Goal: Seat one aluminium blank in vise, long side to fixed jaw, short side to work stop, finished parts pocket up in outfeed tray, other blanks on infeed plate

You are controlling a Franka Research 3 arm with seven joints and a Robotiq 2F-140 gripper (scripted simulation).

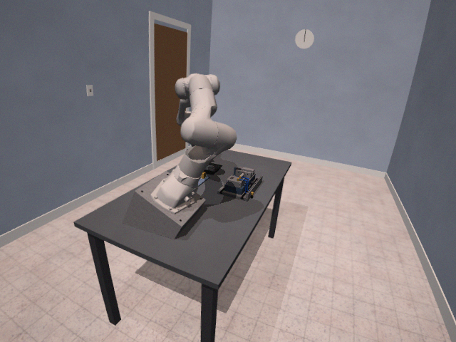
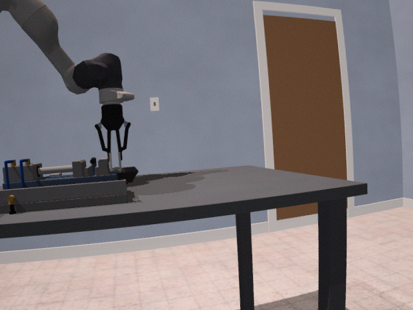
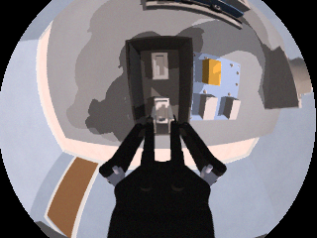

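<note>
The blue infeed plate is 17 cm behind my hand, 4 cm to the right of it and 7 cm below it. The rest, counted from my hand: work stop 7 cm behind, 33 cm to the right, 2 cm above; then vise 15 cm behind, 37 cm to the right, 3 cm below; then brass blank 13 cm behind, 9 cm to the right, 5 cm below.
</note>
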